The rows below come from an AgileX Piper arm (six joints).
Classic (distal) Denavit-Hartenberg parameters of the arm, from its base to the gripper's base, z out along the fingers. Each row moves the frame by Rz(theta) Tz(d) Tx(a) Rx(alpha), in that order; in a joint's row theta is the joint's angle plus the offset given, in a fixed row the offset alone. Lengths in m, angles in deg.
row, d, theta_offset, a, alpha
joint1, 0.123, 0, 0, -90
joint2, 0, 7.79, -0.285, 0
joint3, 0, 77.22, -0.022, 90
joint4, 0.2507, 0, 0, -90
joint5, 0, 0, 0, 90
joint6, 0.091, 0, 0, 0
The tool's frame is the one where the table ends.
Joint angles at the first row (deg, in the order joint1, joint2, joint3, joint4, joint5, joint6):
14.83 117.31 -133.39 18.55 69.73 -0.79
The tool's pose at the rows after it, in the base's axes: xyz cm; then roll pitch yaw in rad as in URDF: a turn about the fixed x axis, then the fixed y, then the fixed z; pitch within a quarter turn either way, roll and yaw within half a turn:
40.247, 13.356, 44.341, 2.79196, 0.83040, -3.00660
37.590, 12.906, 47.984, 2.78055, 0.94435, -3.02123
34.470, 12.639, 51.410, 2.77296, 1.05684, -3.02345
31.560, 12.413, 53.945, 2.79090, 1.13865, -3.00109
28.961, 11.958, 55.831, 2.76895, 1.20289, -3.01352
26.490, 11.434, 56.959, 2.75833, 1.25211, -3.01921
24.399, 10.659, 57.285, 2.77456, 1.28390, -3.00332
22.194, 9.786, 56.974, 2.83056, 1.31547, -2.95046
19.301, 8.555, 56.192, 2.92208, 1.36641, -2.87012
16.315, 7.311, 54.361, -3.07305, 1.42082, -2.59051
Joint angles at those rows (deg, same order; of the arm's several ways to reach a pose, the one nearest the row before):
15.31 112.05 -133.38 15.53 67.93 -0.70
15.93 107.23 -133.39 14.55 66.15 -0.56
17.19 102.38 -133.44 13.28 64.61 -0.56
18.70 98.36 -133.53 11.53 64.19 -0.56
19.58 94.47 -132.56 11.06 63.39 -0.56
20.48 89.86 -129.07 10.37 61.72 -0.72
20.58 84.88 -123.62 10.27 59.64 -1.64
20.64 78.85 -115.86 10.13 56.49 -3.17
20.64 70.88 -105.73 9.69 51.77 -4.99
20.64 61.85 -93.41 9.66 45.60 -8.43

